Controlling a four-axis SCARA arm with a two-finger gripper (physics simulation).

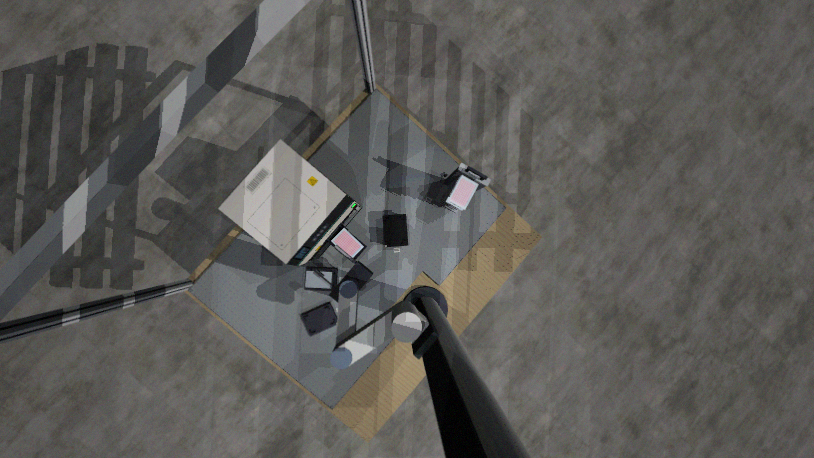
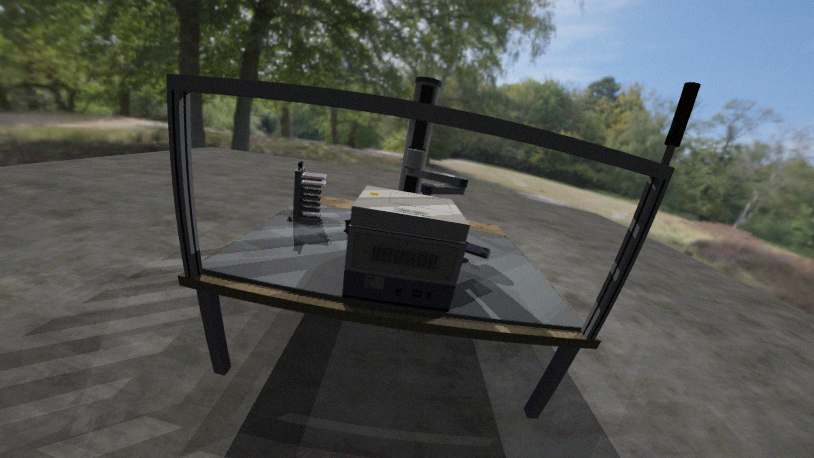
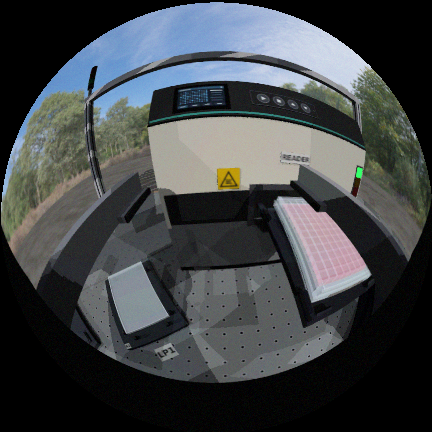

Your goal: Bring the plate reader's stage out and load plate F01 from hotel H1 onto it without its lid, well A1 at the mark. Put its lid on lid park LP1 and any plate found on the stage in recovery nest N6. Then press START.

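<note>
The plate reader has its black stage out. A pink-welled plate without a lid sits on it; its name and A1 corner cannot be read. A clear lid rests on lid park LP1. My gripper is open and empty, facing the reader front, with LP1 at lower left and the plate beside the right finger. A hotel stands across the table with a pink plate at its top. Which nest is N6 cannot be told.
Round buttons and a screen are on the reader's top front; its green light is lit. One black nest stands between reader and hotel, another dark nest beyond LP1. A frame rises behind the reader.
</note>
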